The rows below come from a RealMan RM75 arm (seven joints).
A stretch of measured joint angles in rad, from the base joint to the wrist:
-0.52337 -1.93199 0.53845 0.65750 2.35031 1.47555 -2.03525
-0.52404 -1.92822 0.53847 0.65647 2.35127 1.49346 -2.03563
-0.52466 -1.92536 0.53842 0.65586 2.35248 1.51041 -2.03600
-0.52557 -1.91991 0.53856 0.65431 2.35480 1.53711 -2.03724
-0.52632 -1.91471 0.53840 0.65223 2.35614 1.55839 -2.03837
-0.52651 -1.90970 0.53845 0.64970 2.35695 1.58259 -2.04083
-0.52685 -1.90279 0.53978 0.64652 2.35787 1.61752 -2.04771
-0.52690 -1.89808 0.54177 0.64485 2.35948 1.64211 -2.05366
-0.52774 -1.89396 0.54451 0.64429 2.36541 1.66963 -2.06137
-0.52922 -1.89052 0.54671 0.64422 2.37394 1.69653 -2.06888
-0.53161 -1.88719 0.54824 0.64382 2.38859 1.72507 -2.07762
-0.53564 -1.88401 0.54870 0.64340 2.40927 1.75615 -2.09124
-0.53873 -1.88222 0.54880 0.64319 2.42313 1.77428 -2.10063
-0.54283 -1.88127 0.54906 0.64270 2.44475 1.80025 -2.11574
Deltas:
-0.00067 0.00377 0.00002 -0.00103 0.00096 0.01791 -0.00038
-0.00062 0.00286 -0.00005 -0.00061 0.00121 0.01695 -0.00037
-0.00091 0.00545 0.00014 -0.00155 0.00232 0.02670 -0.00124
-0.00075 0.00520 -0.00016 -0.00208 0.00134 0.02128 -0.00113
-0.00019 0.00501 0.00005 -0.00253 0.00081 0.02420 -0.00246
-0.00034 0.00691 0.00133 -0.00318 0.00092 0.03493 -0.00688
-0.00005 0.00471 0.00199 -0.00167 0.00161 0.02459 -0.00595
-0.00084 0.00412 0.00274 -0.00056 0.00593 0.02752 -0.00771
-0.00148 0.00344 0.00220 -0.00007 0.00853 0.02690 -0.00751
-0.00239 0.00333 0.00153 -0.00040 0.01465 0.02854 -0.00874
-0.00403 0.00318 0.00046 -0.00042 0.02068 0.03108 -0.01362
-0.00309 0.00179 0.00010 -0.00021 0.01386 0.01813 -0.00939
-0.00410 0.00095 0.00026 -0.00049 0.02162 0.02597 -0.01511

